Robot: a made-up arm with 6 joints. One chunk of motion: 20 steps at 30 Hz.
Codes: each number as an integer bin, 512 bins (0 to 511) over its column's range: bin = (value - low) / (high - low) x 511, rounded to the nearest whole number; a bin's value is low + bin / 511 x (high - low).
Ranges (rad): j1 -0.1..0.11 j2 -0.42..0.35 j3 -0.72..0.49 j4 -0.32..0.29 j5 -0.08..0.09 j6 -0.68..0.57
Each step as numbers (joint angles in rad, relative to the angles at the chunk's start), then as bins.
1 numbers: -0.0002 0.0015 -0.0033 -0.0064 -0.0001 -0.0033
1 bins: 243 280 303 263 240 277
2 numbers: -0.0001 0.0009 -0.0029 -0.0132 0.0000 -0.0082
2 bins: 243 279 303 257 240 275
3 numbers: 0.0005 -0.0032 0.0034 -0.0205 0.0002 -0.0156
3 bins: 245 277 306 251 241 272
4 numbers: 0.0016 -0.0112 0.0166 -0.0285 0.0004 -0.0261
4 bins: 247 271 311 244 242 267
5 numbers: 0.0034 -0.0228 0.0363 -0.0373 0.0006 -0.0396
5 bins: 252 264 319 237 242 262
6 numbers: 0.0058 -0.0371 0.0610 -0.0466 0.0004 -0.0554
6 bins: 257 254 330 229 242 255
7 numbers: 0.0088 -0.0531 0.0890 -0.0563 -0.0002 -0.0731
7 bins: 265 243 342 221 240 248
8 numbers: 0.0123 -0.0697 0.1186 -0.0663 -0.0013 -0.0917
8 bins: 273 232 354 213 237 240
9 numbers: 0.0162 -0.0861 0.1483 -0.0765 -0.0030 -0.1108
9 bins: 283 222 367 204 231 233
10 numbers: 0.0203 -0.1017 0.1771 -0.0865 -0.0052 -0.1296
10 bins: 293 211 379 196 225 225
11 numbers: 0.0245 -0.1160 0.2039 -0.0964 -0.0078 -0.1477
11 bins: 303 202 390 187 217 218
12 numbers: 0.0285 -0.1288 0.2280 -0.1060 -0.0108 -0.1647
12 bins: 313 193 400 179 208 211
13 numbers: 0.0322 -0.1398 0.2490 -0.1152 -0.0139 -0.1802
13 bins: 322 186 409 172 199 204
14 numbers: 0.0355 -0.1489 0.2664 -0.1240 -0.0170 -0.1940
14 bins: 330 180 417 164 189 199
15 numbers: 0.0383 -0.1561 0.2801 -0.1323 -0.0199 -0.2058
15 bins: 337 175 422 157 181 194
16 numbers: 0.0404 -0.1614 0.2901 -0.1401 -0.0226 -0.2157
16 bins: 342 172 427 151 173 190
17 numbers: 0.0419 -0.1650 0.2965 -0.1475 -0.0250 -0.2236
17 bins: 345 169 429 145 165 187
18 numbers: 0.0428 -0.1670 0.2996 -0.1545 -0.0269 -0.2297
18 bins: 347 168 431 139 160 184
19 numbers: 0.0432 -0.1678 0.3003 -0.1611 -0.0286 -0.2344
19 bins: 348 167 431 133 155 182
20 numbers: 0.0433 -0.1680 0.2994 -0.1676 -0.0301 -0.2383
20 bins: 349 167 431 128 150 181
